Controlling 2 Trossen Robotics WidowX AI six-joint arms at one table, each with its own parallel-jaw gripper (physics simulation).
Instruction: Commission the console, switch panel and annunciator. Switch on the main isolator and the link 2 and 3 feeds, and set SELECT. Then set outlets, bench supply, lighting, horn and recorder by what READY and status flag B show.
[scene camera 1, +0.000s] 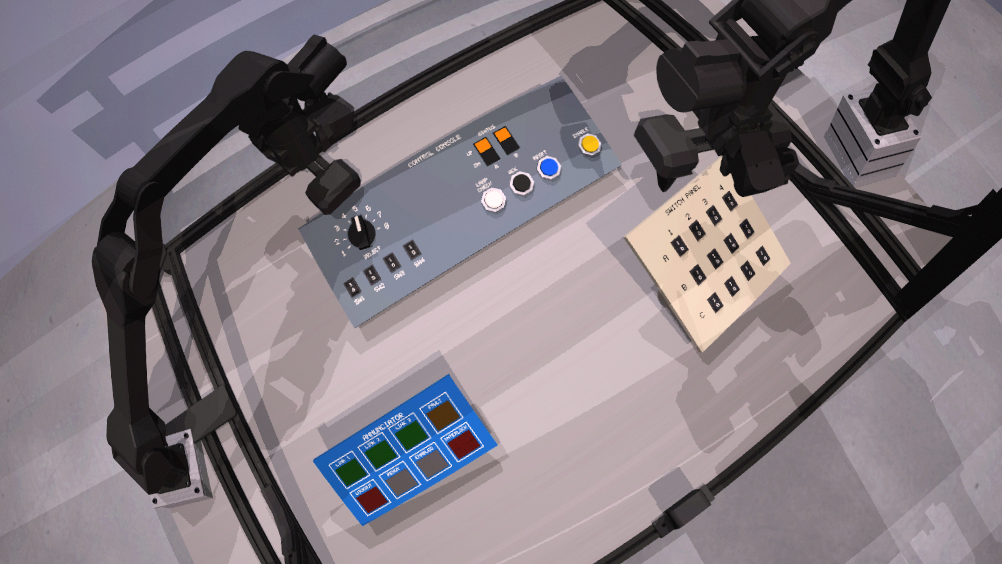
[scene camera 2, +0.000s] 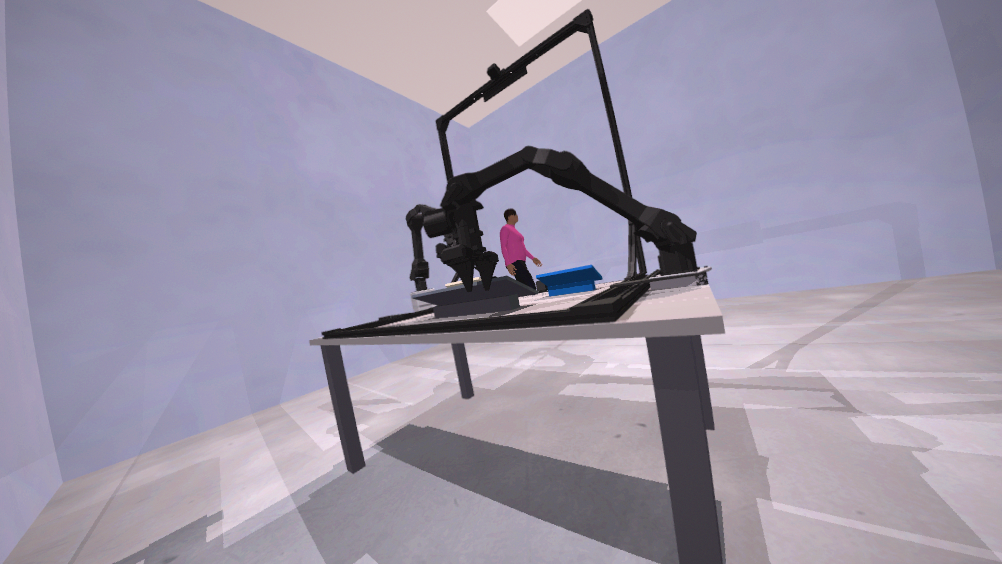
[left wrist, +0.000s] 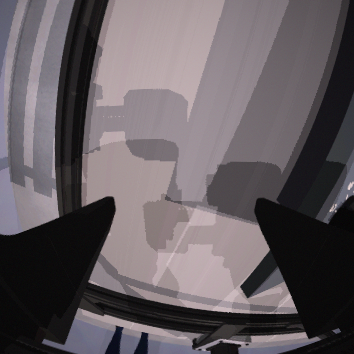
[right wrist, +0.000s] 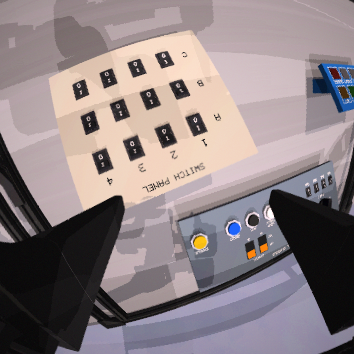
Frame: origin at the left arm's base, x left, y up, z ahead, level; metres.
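Seen in the pictures: left gripper, fingertip midpoint: (scene camera 2: 479, 291) (left wrist: 185, 204); right gripper, fingertip midpoint: (scene camera 1: 693, 180) (right wrist: 197, 199); left arm's base, origin of the base link: (scene camera 1: 170, 468) (scene camera 2: 680, 272) (left wrist: 222, 346); right arm's base, origin of the base link: (scene camera 1: 883, 114) (scene camera 2: 422, 290).
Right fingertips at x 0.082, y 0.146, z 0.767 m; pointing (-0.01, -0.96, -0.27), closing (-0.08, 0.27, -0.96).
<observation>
Pixels of each thing's middle, then the offset from my right fingertips to it. "*": a spot on its surface instead.
- grey console, body centre: (scene camera 1: 460, 196) (right wrist: 274, 216) (scene camera 2: 468, 300) dx +0.152, dy -0.130, dz -0.248 m
- Status flags A, surface spot: (scene camera 1: 483, 146) * dx +0.190, dy -0.092, dz -0.199 m
- B, surface spot: (scene camera 1: 502, 134) * dx +0.198, dy -0.091, dz -0.170 m
- cream switch panel, body centre: (scene camera 1: 703, 252) (right wrist: 147, 121) dx -0.035, dy -0.128, dz +0.016 m
- blue annunciator, surface spot: (scene camera 1: 445, 383) * dx -0.093, dy -0.094, dz -0.332 m
- ENABLE, body centre: (scene camera 1: 590, 143) (right wrist: 199, 241) dx +0.157, dy -0.114, dz -0.064 m
- RESET, body centre: (scene camera 1: 549, 167) (right wrist: 233, 228) dx +0.141, dy -0.114, dz -0.128 m
- ACK, body centre: (scene camera 1: 521, 182) (right wrist: 253, 219) dx +0.131, dy -0.114, dz -0.169 m
- LAMP CHECK, body centre: (scene camera 1: 493, 199) dx +0.121, dy -0.114, dz -0.210 m
The grey console (scene camera 1: 420, 203) (right wrist: 215, 272) has its SELECT knob (scene camera 1: 361, 232) pointing near 5. Status flags A (scene camera 1: 483, 146) and B (scene camera 1: 502, 134) show orange at their UP ends. The positions of SW1 to SW4 are too small to tell. The cream switch panel (scene camera 1: 701, 329) (right wrist: 227, 145) has rows A to C of black rockers. The blue annunciator (scene camera 1: 445, 383) has dark windows; READY (scene camera 1: 401, 482) is grey, unlit. My left gripper (scene camera 2: 478, 283) (left wrist: 185, 204) is open and empty above the console's SELECT end. My right gripper (scene camera 1: 708, 183) (right wrist: 197, 199) is open and empty, above the switch panel's titled edge.
Black frame rails (scene camera 1: 420, 80) run around the table. ENABLE (scene camera 1: 589, 144), RESET (scene camera 1: 549, 167), ACK (scene camera 1: 521, 183) and LAMP CHECK (scene camera 1: 493, 200) buttons stand on the console. A person in pink (scene camera 2: 515, 241) is beyond the table. An overhead frame (scene camera 2: 610, 105) rises over it.
</observation>
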